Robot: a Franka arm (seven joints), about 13 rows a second.
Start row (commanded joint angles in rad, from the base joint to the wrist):
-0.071, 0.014, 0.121, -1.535, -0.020, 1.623, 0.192
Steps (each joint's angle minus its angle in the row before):
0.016, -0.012, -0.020, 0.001, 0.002, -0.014, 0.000
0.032, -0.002, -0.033, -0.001, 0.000, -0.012, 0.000
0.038, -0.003, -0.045, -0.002, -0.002, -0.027, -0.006
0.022, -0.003, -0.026, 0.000, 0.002, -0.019, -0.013
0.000, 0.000, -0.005, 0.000, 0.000, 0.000, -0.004
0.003, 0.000, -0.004, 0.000, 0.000, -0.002, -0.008
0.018, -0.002, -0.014, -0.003, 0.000, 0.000, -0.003
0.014, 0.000, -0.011, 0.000, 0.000, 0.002, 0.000
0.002, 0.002, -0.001, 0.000, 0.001, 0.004, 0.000
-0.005, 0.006, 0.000, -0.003, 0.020, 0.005, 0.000
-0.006, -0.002, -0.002, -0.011, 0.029, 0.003, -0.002
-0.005, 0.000, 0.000, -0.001, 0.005, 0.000, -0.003
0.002, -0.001, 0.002, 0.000, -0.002, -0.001, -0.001
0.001, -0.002, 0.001, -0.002, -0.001, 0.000, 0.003
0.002, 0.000, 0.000, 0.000, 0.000, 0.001, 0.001
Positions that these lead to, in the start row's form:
-0.055, 0.002, 0.101, -1.534, -0.018, 1.609, 0.192
-0.023, 0.000, 0.068, -1.535, -0.018, 1.597, 0.192
0.015, -0.003, 0.023, -1.537, -0.020, 1.570, 0.186
0.037, -0.006, -0.003, -1.537, -0.018, 1.551, 0.173
0.037, -0.006, -0.008, -1.537, -0.018, 1.551, 0.169
0.040, -0.006, -0.012, -1.537, -0.018, 1.549, 0.161
0.058, -0.008, -0.026, -1.540, -0.018, 1.549, 0.158
0.072, -0.008, -0.037, -1.540, -0.018, 1.551, 0.158
0.074, -0.006, -0.038, -1.540, -0.017, 1.555, 0.158
0.069, 0.000, -0.038, -1.543, 0.003, 1.560, 0.158
0.063, -0.002, -0.040, -1.554, 0.032, 1.563, 0.156
0.058, -0.002, -0.040, -1.555, 0.037, 1.563, 0.153
0.060, -0.003, -0.038, -1.555, 0.035, 1.562, 0.152
0.061, -0.005, -0.037, -1.557, 0.034, 1.562, 0.155
0.063, -0.005, -0.037, -1.557, 0.034, 1.563, 0.156

